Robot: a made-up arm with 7 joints.
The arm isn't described. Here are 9 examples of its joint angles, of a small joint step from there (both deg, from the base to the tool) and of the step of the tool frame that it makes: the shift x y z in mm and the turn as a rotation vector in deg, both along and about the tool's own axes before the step.
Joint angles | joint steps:
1: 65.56 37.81 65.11 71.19 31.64 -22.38 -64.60 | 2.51 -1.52 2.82 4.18 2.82 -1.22 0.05
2: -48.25 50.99 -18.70 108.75 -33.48 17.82 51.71 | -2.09 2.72 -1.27 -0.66 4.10 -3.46 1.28
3: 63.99 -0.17 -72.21 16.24 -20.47 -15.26 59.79 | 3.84 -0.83 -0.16 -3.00 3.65 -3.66 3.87
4: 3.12 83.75 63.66 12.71 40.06 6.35 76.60 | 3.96 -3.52 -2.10 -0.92 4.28 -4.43 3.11
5: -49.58 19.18 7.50 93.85 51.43 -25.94 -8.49 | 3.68 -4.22 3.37 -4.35 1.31 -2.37 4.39
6: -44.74 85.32 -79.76 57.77 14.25 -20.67 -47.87 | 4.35 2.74 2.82 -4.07 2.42 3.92 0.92
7: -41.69 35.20 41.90 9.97 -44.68 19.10 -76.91 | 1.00 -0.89 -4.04 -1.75 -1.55 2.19 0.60
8: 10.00 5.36 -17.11 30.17 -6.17 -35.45 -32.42 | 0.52 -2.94 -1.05 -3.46 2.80 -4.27 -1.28
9: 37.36 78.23 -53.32 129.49 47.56 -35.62 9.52 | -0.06 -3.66 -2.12 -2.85 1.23 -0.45 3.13
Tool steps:
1: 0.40 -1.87 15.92 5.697 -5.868 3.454
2: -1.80 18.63 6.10 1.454 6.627 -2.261
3: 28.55 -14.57 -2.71 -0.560 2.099 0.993
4: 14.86 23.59 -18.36 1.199 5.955 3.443
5: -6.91 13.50 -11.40 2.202 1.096 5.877
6: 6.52 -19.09 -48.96 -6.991 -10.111 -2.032
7: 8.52 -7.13 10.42 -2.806 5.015 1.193
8: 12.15 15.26 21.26 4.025 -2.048 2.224
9: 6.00 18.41 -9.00 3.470 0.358 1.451
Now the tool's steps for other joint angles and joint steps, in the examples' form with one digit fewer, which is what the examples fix.
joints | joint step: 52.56 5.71 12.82 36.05 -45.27 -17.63 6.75 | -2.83 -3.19 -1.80 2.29 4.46 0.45 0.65
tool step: -3.3 21.6 32.8 5.33 1.34 1.57
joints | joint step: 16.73 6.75 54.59 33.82 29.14 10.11 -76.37 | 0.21 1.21 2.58 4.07 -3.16 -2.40 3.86
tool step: -12.9 -17.6 20.0 8.04 3.46 2.55
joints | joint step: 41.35 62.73 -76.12 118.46 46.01 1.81 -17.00 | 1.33 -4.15 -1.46 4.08 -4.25 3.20 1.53
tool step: -26.4 9.3 26.7 0.01 8.11 -3.03
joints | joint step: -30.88 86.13 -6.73 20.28 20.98 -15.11 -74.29 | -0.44 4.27 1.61 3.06 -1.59 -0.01 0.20
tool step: -42.4 -8.2 -2.9 1.27 0.45 5.25
